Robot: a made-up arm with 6 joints. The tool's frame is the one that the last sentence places.
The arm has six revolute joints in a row. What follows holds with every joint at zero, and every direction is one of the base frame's. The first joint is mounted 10 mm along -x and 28 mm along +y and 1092 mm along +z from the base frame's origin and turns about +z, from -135.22 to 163.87 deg. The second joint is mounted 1 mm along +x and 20 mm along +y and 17 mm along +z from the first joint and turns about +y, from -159.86 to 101.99 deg. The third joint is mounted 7 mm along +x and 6 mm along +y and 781 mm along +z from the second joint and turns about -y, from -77.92 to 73.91 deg. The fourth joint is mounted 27 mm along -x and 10 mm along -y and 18 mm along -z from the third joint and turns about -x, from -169.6 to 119.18 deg. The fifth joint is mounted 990 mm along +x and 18 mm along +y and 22 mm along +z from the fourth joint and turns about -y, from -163.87 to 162.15 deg. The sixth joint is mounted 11 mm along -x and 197 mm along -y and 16 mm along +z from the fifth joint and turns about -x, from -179.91 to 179.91 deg. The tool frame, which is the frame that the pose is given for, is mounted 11 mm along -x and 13 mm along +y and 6 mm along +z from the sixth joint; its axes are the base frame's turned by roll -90, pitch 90 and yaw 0 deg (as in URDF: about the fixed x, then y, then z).
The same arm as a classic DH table. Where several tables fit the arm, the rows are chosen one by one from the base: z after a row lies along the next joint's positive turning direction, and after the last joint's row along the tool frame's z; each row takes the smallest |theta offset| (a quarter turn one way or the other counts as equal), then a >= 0, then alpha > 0; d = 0 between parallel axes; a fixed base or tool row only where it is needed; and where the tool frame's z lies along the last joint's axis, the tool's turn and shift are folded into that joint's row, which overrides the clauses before.
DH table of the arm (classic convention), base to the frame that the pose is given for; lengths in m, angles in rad. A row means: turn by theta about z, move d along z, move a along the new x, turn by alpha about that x. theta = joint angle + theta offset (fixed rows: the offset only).
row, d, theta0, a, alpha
base (fixed), 0, -1.2278, -0.0297, 0
joint 1, 1.109, 1.2278, 0.001, -1.5708
joint 2, 0, -1.5618, 0.781, 3.1416
joint 3, -0.016, 0.009, -0.018, -1.5708
joint 4, -0.963, 0, 0.022, 1.5708
joint 5, 0.179, 0, 0.016, -1.5708
joint 6, 0.022, 0, 0.006, -1.5708
tool (fixed), 0.013, 3.1416, 0, 0
Joint limits (rad, base to tool): -2.36..2.8601 -2.7901..1.7801 -1.36..1.29 -2.9601..2.0801 -2.8601..2.8301 -3.14..3.14

